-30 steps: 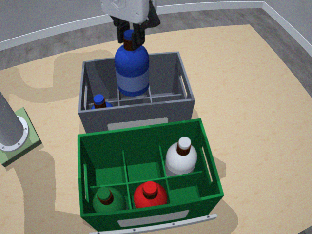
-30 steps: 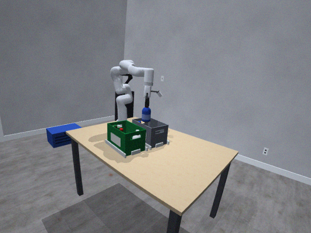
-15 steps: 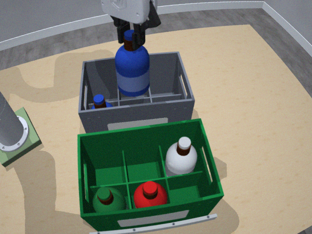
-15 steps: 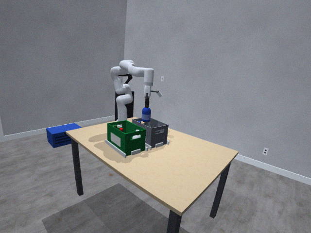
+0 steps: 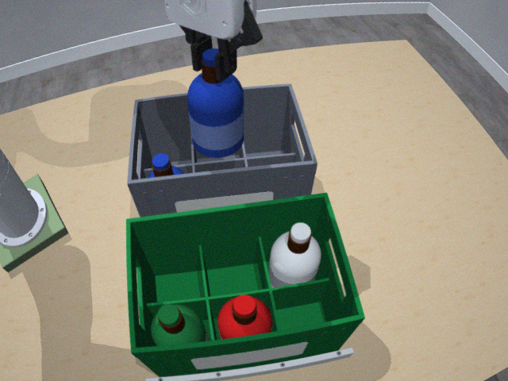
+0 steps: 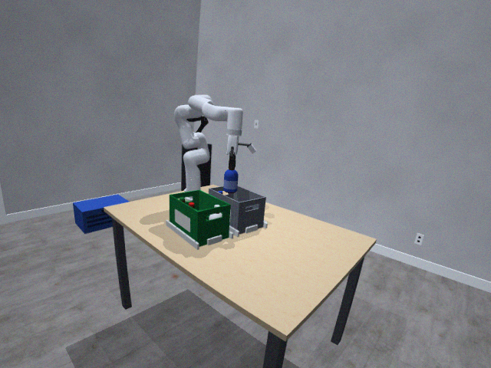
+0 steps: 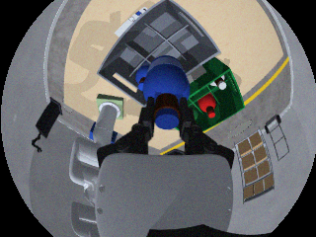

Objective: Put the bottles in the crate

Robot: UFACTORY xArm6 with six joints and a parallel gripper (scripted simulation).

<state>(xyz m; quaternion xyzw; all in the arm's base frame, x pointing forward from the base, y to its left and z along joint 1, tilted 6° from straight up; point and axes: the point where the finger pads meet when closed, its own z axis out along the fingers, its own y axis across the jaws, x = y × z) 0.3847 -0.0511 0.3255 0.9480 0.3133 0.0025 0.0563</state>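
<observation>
The grey crate lies 10 mm ahead of my hand, 40 mm to the left of it and 250 mm below it. The rest, counted from my hand: red-label bottle: 40 mm behind, 240 mm to the right, 250 mm below; green crate: 30 mm behind, 190 mm to the right, 250 mm below; white-label bottle: 60 mm ahead, 160 mm to the right, 250 mm below.
</observation>
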